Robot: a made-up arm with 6 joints. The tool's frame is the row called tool. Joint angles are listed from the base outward. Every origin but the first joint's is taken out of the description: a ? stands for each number. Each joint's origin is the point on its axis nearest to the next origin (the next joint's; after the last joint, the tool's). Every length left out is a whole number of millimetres.
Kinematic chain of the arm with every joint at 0, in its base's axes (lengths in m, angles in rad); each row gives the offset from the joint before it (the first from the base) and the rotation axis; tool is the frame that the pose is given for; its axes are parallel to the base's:
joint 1: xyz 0 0 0.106 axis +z
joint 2: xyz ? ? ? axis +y
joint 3: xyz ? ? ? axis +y
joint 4: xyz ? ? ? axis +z
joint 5: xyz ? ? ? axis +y
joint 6: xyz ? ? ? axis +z
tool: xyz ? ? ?
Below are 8 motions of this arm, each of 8 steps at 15 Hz.
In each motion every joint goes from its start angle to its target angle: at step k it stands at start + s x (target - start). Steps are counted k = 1, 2, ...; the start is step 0. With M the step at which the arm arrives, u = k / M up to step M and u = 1 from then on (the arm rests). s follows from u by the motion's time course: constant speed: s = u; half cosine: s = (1 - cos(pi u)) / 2; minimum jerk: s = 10 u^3 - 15 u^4 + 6 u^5.
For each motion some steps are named. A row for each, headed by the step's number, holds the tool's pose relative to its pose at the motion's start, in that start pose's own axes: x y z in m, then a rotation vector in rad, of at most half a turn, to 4 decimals.
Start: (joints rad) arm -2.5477 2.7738 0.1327 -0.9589 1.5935 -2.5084
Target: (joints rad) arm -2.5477 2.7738 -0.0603 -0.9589 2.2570 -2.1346
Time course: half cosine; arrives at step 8
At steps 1, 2, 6, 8:
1: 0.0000 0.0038 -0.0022 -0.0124 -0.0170 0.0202
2: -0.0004 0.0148 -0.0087 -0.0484 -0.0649 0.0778
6: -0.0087 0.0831 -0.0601 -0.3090 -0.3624 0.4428
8: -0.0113 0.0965 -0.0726 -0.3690 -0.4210 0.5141

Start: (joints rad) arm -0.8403 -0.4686 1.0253 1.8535 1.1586 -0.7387
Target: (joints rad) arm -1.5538 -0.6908 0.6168 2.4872 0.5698 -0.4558
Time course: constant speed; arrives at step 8
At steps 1, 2, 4, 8:
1: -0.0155 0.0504 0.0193 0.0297 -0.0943 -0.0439
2: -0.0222 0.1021 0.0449 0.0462 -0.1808 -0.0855
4: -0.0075 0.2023 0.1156 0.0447 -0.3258 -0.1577
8: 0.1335 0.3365 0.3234 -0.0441 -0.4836 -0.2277

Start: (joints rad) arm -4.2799 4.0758 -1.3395 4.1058 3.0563 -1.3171
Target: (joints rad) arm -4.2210 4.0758 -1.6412 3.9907 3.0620 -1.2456
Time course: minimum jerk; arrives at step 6
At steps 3, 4, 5, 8:
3: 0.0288 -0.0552 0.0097 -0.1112 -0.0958 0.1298
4: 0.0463 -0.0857 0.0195 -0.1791 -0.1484 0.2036
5: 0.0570 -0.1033 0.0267 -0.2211 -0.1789 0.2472
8: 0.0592 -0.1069 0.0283 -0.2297 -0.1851 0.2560

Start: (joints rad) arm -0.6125 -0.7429 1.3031 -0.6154 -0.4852 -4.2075
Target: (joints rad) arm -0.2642 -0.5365 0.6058 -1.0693 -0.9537 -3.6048
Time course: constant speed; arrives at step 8
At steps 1, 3, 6, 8:
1: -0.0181 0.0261 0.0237 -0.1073 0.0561 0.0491
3: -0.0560 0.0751 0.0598 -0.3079 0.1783 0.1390
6: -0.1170 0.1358 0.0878 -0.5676 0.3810 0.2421
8: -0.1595 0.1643 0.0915 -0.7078 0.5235 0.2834

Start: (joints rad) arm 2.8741 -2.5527 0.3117 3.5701 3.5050 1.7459
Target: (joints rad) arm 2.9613 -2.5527 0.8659 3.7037 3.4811 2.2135
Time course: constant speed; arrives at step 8
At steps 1, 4, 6, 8:
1: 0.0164 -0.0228 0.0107 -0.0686 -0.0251 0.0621
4: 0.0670 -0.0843 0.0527 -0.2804 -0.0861 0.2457
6: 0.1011 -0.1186 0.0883 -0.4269 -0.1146 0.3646
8: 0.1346 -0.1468 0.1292 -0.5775 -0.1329 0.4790

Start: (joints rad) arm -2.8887 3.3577 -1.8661 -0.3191 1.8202 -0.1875
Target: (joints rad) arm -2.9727 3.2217 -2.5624 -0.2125 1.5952 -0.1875
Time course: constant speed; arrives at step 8
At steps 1, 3, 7, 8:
1: -0.0109 -0.0190 -0.0481 0.0021 -0.1257 0.0380
3: -0.0164 -0.0559 -0.1439 0.0139 -0.3775 0.1124
7: 0.0345 -0.1162 -0.3197 0.0687 -0.8812 0.2530
8: 0.0587 -0.1267 -0.3576 0.0891 -1.0070 0.2859

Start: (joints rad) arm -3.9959 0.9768 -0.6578 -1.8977 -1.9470 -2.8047
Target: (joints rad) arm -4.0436 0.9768 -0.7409 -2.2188 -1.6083 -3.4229
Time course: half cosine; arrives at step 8
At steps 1, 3, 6, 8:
1: -0.0009 -0.0003 -0.0020 0.0087 -0.0182 -0.0211
3: -0.0074 -0.0022 -0.0171 0.0830 -0.1421 -0.1754
6: -0.0187 -0.0051 -0.0532 0.2979 -0.3550 -0.5034
8: -0.0211 -0.0055 -0.0642 0.3699 -0.4018 -0.5939

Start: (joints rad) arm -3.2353 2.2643 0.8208 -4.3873 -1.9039 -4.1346
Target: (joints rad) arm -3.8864 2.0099 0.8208 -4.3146 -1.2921 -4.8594
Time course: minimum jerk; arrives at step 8
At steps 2, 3, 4, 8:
2: 0.0295 -0.0227 0.0422 0.0170 -0.1026 -0.0719
3: 0.0730 -0.0580 0.1207 0.0590 -0.2676 -0.1779
4: 0.1181 -0.0979 0.2379 0.1380 -0.4701 -0.2895
8: 0.1626 -0.1480 0.5467 0.3893 -0.8373 -0.4164

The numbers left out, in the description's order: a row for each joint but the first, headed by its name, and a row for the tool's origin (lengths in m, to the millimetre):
joint 2: 0 0.039 0
joint 3: 0 0 0.919
joint 4: 0 0 0.516
joint 5: 0 0 0
joint 6: 0 0 0.107
tool: 0 0 0

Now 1 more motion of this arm.
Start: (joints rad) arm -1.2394 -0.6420 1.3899 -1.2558 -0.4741 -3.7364
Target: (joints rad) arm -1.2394 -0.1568 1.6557 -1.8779 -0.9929 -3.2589
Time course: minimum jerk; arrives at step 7
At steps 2, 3, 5, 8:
2: 0.0106 -0.0905 0.0424 0.0903 0.1109 0.0419
3: 0.0355 -0.2325 0.0895 0.2424 0.2876 0.1284
5: 0.1175 -0.5325 0.1143 0.6276 0.6791 0.4013
8: 0.1464 -0.6139 0.1024 0.7554 0.7931 0.5009

